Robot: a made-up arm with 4 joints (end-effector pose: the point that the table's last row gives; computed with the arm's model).
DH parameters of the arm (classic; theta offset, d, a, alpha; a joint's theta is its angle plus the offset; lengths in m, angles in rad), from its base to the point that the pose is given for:
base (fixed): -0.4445 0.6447 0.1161 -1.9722
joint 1: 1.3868 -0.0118 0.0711 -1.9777
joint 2: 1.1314 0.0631 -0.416 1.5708
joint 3: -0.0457 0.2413 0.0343 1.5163
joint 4: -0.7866 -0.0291 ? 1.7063
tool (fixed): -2.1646 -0.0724 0 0
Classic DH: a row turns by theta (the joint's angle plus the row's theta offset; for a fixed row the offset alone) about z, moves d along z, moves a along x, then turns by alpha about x.
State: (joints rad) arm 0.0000 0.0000 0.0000 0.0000
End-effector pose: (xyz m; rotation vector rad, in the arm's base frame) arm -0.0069 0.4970 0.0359 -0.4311 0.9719 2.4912
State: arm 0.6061 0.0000 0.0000 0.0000
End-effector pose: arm -0.1078 0.6577 0.2755 0.3847 0.8199 2.4951
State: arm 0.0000 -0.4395 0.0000 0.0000
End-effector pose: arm -0.0069 0.6748 0.3378 -0.2866 0.3994 2.6036
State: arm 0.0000 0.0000 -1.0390 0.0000
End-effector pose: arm -0.1326 0.3748 0.0359 0.8369 -0.6152 -2.4016
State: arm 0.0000 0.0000 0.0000 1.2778
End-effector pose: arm 0.0091 0.6466 0.4535 0.1037 -0.6476 2.4793
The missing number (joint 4, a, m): -0.3652
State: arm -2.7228 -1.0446 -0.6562 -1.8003
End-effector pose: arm 0.2623 0.2829 0.4852 -2.7678 -0.1030 -1.4147
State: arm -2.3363 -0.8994 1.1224 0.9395
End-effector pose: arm -0.0555 0.3216 0.1698 1.3537 1.0706 -2.3862
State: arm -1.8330 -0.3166 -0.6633 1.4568
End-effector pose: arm 0.0718 0.0927 0.0142 0.8044 -0.2395 -1.8243
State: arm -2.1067 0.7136 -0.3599 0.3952
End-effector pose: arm 0.9716 -0.0081 0.6405 -2.6958 1.4561 0.5103
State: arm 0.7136 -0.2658 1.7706 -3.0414
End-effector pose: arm 0.0242 0.3363 0.9945 -1.1281 -1.2309 -0.1762
